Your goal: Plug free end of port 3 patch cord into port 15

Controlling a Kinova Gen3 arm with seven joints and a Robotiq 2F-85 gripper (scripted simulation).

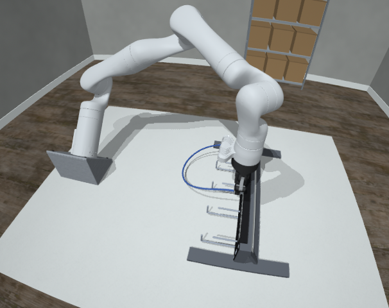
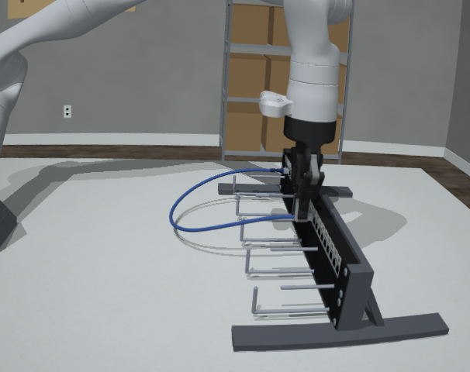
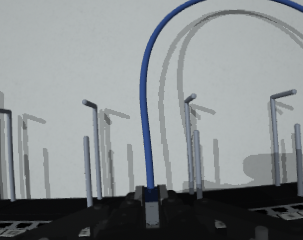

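The plug lies 1 cm below my hand and 1 cm ahead of it.
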